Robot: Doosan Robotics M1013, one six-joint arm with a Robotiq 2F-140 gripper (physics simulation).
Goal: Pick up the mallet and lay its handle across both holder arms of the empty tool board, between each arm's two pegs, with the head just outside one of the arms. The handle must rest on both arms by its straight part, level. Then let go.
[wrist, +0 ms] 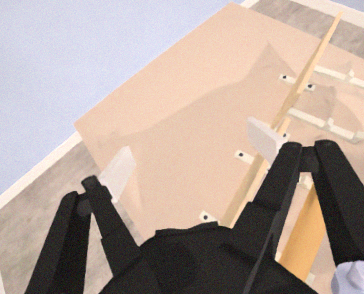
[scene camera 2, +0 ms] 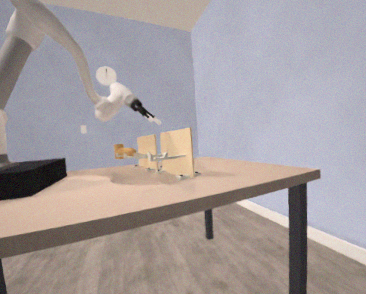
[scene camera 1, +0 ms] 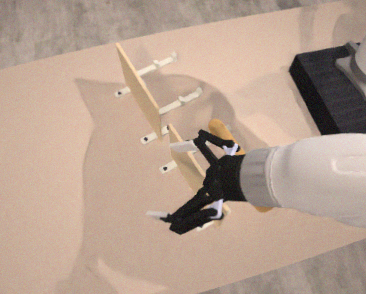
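Note:
The orange mallet (scene camera 1: 224, 132) (scene camera 2: 119, 151) (wrist: 304, 240) lies across the arms of the second tool board (scene camera 1: 184, 160) (scene camera 2: 146, 151) (wrist: 243, 189). In scene view 1 its handle end shows, and the robot's wrist hides most of the rest. The empty tool board (scene camera 1: 138, 92) (scene camera 2: 176, 150) (wrist: 306, 75) stands beside it, with two pale holder arms (scene camera 1: 181, 101) (wrist: 312, 119), each with two upright pegs. My gripper (scene camera 1: 170, 180) (scene camera 2: 154, 120) (wrist: 187, 142) is open and empty, tilted, and above the boards in scene view 2. Its fingers do not touch the mallet.
The black robot base block (scene camera 1: 320, 95) (scene camera 2: 35, 177) stands on the table (scene camera 1: 40, 150) (scene camera 2: 240, 182) (wrist: 185, 90). Both board panels stand upright, nearly in line, on pale feet. The white robot arm (scene camera 1: 320, 175) (scene camera 2: 75, 52) reaches over the mallet's board.

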